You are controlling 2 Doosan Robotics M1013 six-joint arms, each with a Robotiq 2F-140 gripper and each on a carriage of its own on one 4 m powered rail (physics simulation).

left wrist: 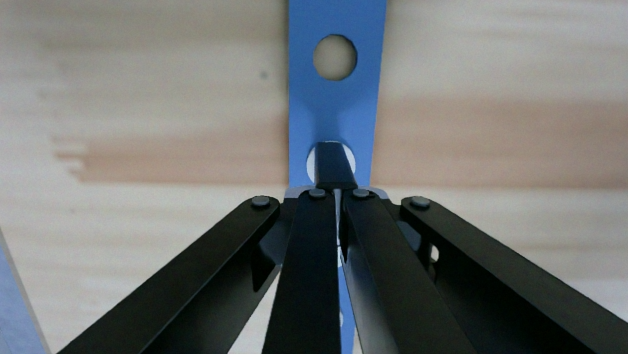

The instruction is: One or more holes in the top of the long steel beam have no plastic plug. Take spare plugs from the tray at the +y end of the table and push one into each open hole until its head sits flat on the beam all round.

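The long beam [302, 100] shows blue and runs from the top edge down the middle of the left wrist view, passing under the fingers. An open round hole [335, 57] without a plug is near the top, with a pale surface seen through it. Below it, a white plug head [311, 165] is partly covered by the fingertips. Its seating cannot be told. My left gripper [327, 163] is shut and empty, its tips together over this plug head; contact cannot be told. More of the beam and slivers of white show between the fingers lower down. The right gripper and the spare-plug tray do not show.
The pale wood-grained table top [150, 90] lies on both sides of the beam. A light blue surface [17, 310] with a grey edge shows at the lower left corner.
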